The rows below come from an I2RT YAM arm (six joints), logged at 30 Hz.
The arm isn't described. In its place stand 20 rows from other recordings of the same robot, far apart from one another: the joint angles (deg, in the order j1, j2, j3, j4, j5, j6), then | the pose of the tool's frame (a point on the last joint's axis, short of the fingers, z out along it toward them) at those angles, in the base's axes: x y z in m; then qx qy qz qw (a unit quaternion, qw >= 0).
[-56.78 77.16 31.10 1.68 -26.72 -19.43] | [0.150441 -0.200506 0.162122 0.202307 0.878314 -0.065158 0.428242]
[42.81 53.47 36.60 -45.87 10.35 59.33] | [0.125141 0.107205 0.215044 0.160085 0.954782 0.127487 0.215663]
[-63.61 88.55 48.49 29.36 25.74 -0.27] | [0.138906 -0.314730 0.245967 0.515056 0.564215 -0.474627 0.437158]
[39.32 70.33 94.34 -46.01 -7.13 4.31] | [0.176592 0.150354 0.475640 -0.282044 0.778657 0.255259 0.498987]
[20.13 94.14 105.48 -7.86 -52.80 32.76] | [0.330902 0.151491 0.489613 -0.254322 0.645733 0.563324 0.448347]
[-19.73 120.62 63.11 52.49 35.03 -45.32] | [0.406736 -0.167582 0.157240 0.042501 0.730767 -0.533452 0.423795]
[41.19 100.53 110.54 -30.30 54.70 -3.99] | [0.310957 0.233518 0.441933 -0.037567 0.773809 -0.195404 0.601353]
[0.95 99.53 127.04 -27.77 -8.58 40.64] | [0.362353 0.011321 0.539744 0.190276 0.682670 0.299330 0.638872]
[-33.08 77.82 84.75 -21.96 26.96 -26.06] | [0.244561 -0.178567 0.433262 0.188834 0.761520 -0.452920 0.423429]
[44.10 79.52 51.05 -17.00 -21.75 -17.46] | [0.199820 0.212010 0.232726 -0.526498 0.744222 0.255628 0.321851]
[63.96 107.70 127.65 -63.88 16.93 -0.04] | [0.179606 0.343982 0.430029 -0.433506 0.802451 0.089932 0.400071]
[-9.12 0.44 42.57 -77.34 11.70 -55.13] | [-0.014573 -0.004972 0.261610 -0.302009 0.831317 -0.320043 0.339522]
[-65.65 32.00 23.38 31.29 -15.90 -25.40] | [0.069583 -0.130097 0.317719 0.080812 0.555095 -0.534465 0.632207]
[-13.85 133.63 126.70 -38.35 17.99 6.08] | [0.510505 -0.137189 0.257948 0.216649 0.889365 -0.169719 0.365086]
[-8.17 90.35 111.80 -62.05 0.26 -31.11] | [0.307738 -0.044344 0.451610 -0.179732 0.890551 -0.142390 0.392863]
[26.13 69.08 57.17 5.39 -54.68 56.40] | [0.231239 0.145788 0.357505 -0.122094 0.719665 0.647636 0.218503]
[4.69 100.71 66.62 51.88 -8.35 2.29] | [0.407794 0.038643 0.318641 -0.071115 0.586342 0.091873 0.801689]
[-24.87 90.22 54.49 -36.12 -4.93 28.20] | [0.263520 -0.118782 0.179113 0.434675 0.885676 0.047031 0.156281]
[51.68 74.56 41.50 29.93 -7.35 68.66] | [0.180535 0.235779 0.278640 0.063401 0.723227 0.618363 0.300917]
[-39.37 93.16 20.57 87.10 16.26 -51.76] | [0.202277 -0.178869 0.188380 0.045779 0.614525 -0.619559 0.486220]
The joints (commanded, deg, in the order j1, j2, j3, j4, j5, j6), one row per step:
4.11, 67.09, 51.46, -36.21, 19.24, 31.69
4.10, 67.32, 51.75, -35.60, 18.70, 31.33
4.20, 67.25, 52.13, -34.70, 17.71, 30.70
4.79, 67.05, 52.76, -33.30, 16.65, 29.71
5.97, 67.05, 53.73, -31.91, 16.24, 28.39
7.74, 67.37, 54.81, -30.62, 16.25, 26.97
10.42, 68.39, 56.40, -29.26, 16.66, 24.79
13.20, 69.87, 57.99, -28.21, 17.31, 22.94
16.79, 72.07, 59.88, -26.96, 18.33, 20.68
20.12, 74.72, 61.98, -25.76, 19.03, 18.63
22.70, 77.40, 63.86, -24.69, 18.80, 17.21
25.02, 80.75, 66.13, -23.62, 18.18, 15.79
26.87, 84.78, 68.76, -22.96, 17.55, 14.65
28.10, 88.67, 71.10, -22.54, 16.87, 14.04
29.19, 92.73, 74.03, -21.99, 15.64, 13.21
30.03, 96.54, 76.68, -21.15, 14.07, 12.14
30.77, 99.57, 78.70, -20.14, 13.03, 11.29
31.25, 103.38, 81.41, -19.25, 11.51, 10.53
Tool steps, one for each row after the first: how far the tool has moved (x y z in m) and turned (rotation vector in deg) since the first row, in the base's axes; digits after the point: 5 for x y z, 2 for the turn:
0.00201, 0.00042, 0.00137, 0.25, -0.54, 0.59
0.00379, 0.00155, 0.00470, 0.72, -1.66, 1.78
0.00615, 0.00486, 0.01062, 1.04, -3.57, 3.79
0.00912, 0.01043, 0.01791, 0.66, -5.57, 6.20
0.01250, 0.01853, 0.02460, -0.08, -7.27, 8.96
0.01773, 0.03109, 0.03163, -1.56, -8.73, 12.84
0.02325, 0.04474, 0.03628, -3.00, -9.57, 16.39
0.02994, 0.06336, 0.03970, -4.93, -10.21, 20.72
0.03731, 0.08258, 0.04181, -6.52, -10.68, 24.85
0.04444, 0.09970, 0.04163, -7.13, -10.86, 28.51
0.05359, 0.11773, 0.03971, -7.55, -10.76, 32.23
0.06489, 0.13525, 0.03473, -7.93, -9.98, 35.36
0.07597, 0.14969, 0.02721, -7.99, -8.84, 37.61
0.08813, 0.16491, 0.02105, -7.76, -8.19, 40.21
0.09967, 0.17887, 0.01393, -7.44, -7.75, 42.95
0.10848, 0.19060, 0.00746, -7.29, -7.69, 45.02
0.12041, 0.20280, -0.00127, -6.77, -7.40, 47.15

